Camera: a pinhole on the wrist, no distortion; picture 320 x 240 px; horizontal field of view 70.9 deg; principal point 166.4 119.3 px. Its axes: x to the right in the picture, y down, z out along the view. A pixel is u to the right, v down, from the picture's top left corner.
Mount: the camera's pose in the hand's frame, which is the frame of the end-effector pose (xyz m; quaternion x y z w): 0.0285 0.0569 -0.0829 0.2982 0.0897 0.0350 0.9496
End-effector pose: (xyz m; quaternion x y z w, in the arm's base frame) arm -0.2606 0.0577 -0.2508 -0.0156 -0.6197 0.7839 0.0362
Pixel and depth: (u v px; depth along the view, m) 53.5 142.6 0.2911
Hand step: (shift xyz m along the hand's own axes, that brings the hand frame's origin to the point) -0.0598 -0.0990 0.1909
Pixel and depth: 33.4 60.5 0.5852
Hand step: -0.1975 -0.4379 0.3529
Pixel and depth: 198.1 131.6 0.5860
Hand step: 0.2213 -0.2351 0.3955
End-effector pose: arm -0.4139 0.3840 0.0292 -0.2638 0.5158 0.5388 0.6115
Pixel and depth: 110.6 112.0 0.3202
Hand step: 0.0118 -0.1405 0.1811
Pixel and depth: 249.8 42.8 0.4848
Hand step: 0.2999 -0.3283 0.1865
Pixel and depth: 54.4 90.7 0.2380
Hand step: -0.0420 -0.1155 0.1093
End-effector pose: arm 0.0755 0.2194 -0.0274 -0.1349 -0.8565 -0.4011 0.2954
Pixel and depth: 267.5 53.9 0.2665
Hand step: 0.1981 -0.1416 0.0696
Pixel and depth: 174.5 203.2 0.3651
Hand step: 0.1095 -0.0343 0.2875
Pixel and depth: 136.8 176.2 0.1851
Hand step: 0.0394 -0.0113 0.0968
